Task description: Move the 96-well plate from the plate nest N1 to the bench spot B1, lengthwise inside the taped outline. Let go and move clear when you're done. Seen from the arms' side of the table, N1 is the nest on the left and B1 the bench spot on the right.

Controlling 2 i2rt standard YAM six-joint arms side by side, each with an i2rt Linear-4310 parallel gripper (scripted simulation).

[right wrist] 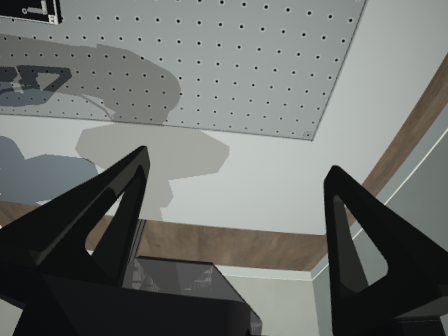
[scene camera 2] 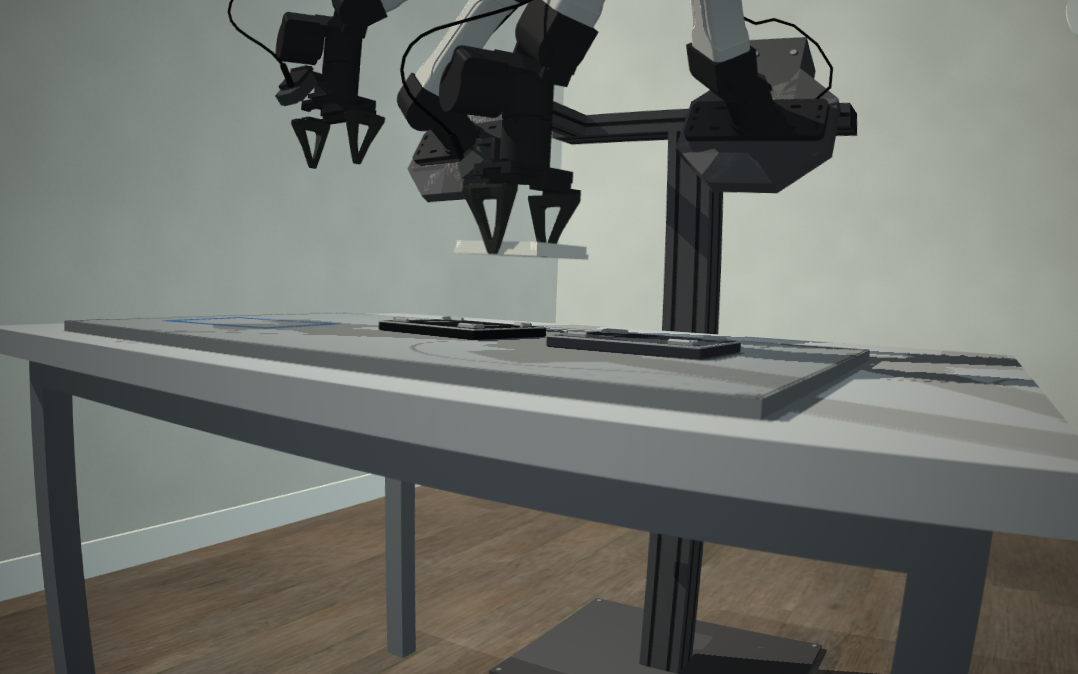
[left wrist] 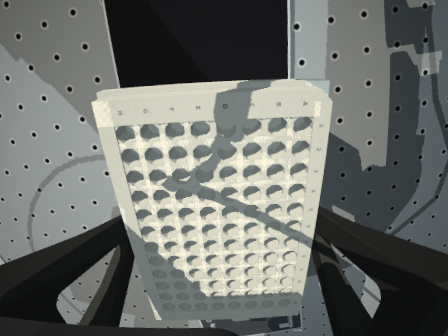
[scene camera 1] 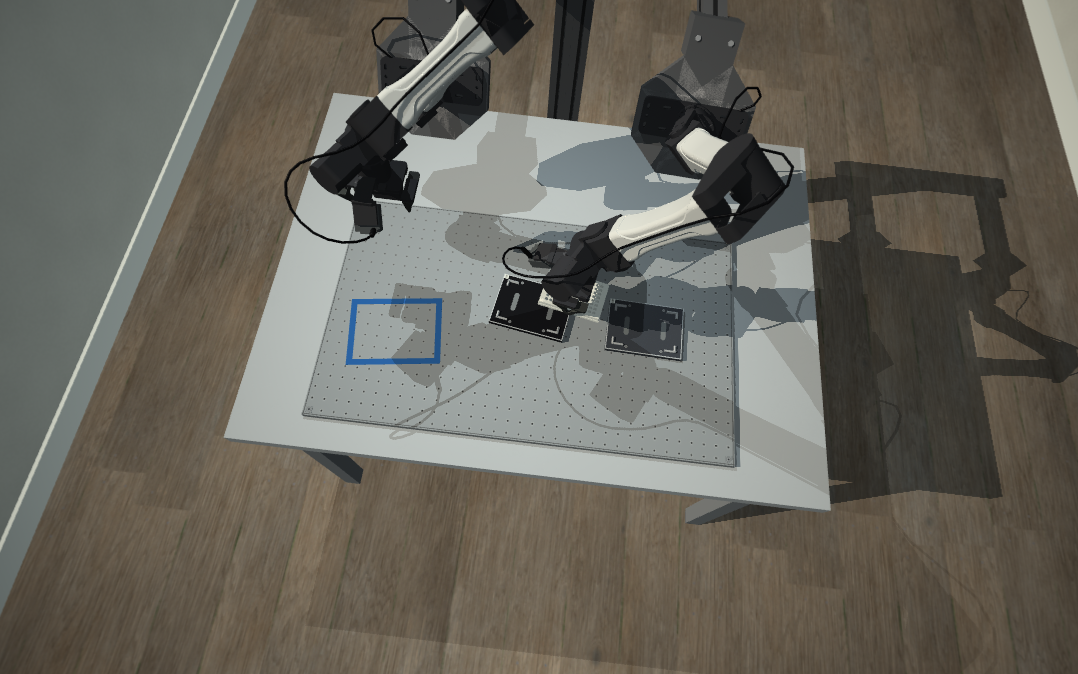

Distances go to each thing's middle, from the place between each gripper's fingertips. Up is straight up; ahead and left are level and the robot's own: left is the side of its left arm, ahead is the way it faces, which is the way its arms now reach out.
Now: the black nest point(scene camera 1: 528, 315) 100 mm below my left hand point(scene camera 2: 519, 255) and 80 mm to the right of it. The rest, counted from my left hand: grey nest N1 point(scene camera 1: 644, 334): 160 mm to the left, 100 mm below, 10 mm ahead; then white 96-well plate point(scene camera 1: 599, 291): right at my left hand.
Right now my right hand point(scene camera 2: 334, 166) is 300 mm to the right of the black nest, 230 mm above it and 50 mm short of it. The rest, counted from my right hand: grey nest N1: 550 mm to the left, 230 mm below, 60 mm ahead; then white 96-well plate: 380 mm to the left, 140 mm below, 50 mm ahead.
